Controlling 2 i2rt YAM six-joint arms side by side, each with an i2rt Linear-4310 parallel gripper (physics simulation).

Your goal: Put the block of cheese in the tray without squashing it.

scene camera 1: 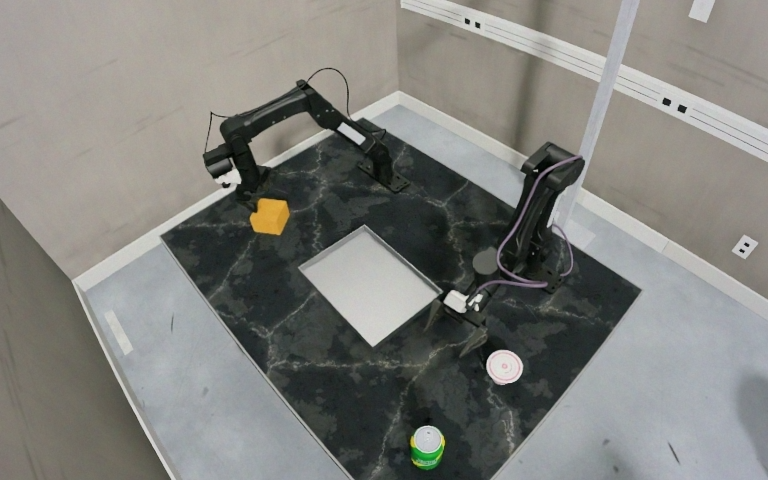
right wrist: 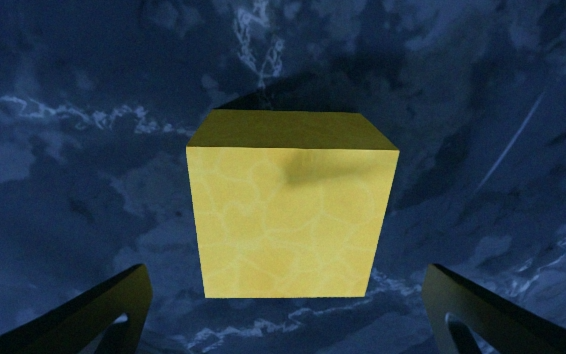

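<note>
The orange-yellow block of cheese sits upright on the dark marbled table at the upper left of scene camera 1. My right gripper is open beside and over the cheese's back-left side. In the right wrist view its fingers stand wide apart at the lower corners, with the block centred between and ahead of them, apart from both. The shallow grey tray lies at mid-table and holds no block. My left gripper is open and empty, just to the lower right of the tray.
A white and pink round-lidded tub stands right of the left gripper. A green and yellow can stands near the table's bottom corner. The left arm folds over the table's right side. A wall runs behind the right arm.
</note>
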